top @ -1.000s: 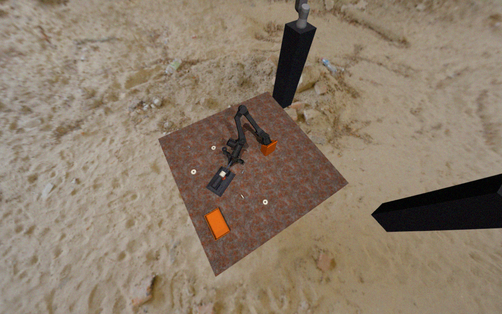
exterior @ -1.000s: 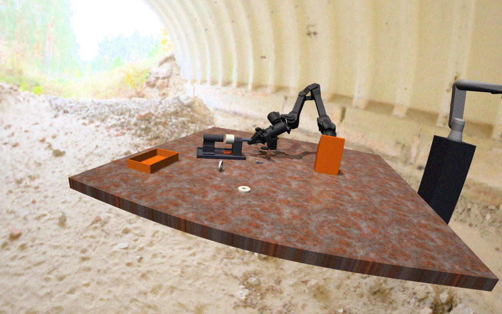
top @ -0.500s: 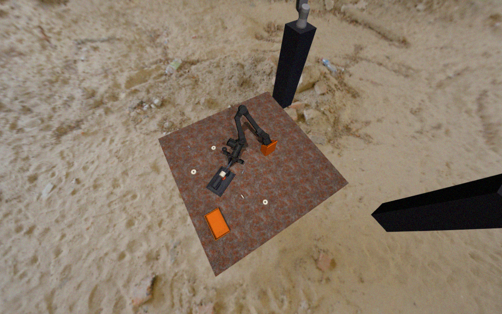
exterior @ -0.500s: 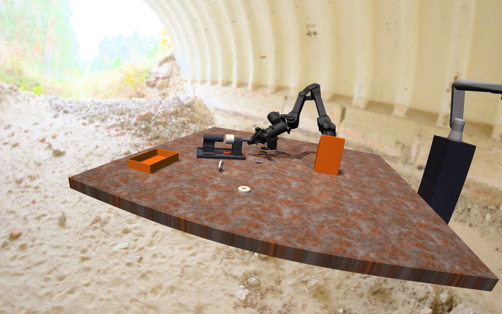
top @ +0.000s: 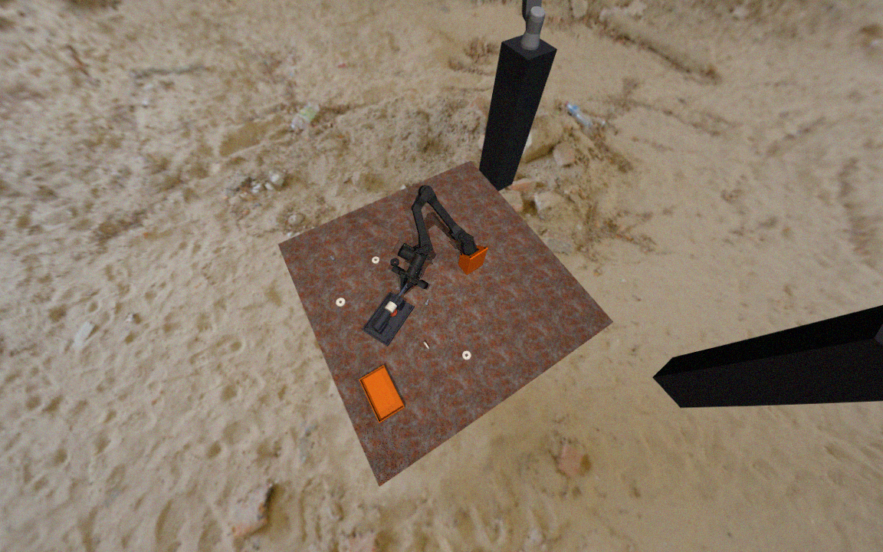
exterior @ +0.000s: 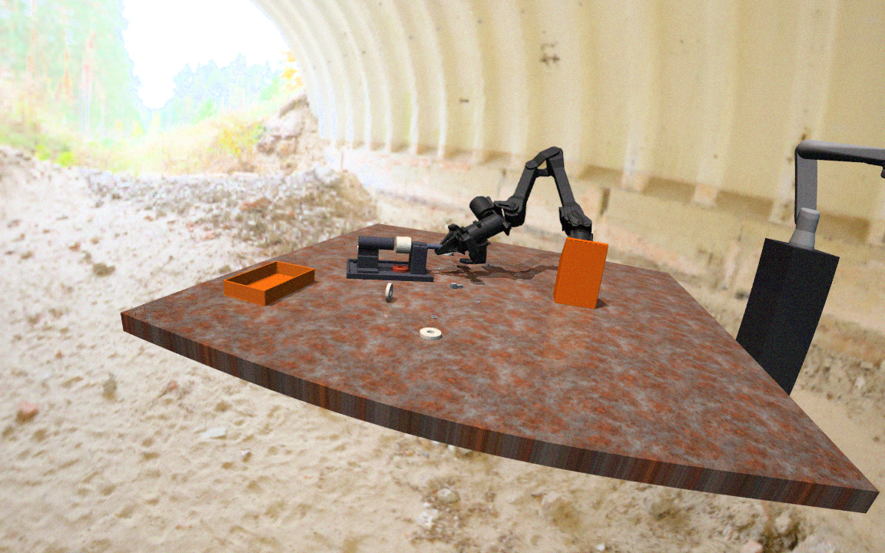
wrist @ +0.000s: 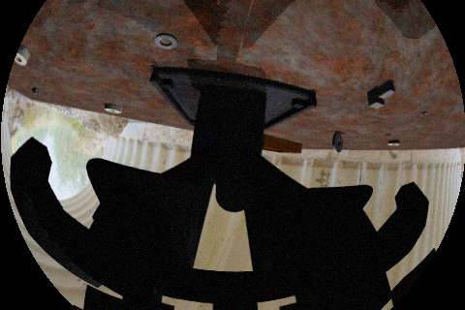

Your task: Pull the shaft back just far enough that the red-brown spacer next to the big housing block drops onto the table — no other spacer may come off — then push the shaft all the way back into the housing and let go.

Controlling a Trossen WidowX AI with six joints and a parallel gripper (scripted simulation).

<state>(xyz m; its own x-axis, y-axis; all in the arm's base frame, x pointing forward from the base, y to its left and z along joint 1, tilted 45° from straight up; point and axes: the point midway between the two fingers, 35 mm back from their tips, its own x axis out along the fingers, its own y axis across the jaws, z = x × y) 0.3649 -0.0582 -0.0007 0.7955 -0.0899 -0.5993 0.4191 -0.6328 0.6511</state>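
The cream spacer lies 90 mm ahead of my gripper tip, 40 mm to the left of it and 20 mm above it. Also, from my gripper tip: orange tray: 340 mm to the left, 310 mm ahead, 50 mm below; shaft: 30 mm ahead, 20 mm above, 10 mm to the left; red-brown spacer: 90 mm ahead, 50 mm below, 40 mm to the left.
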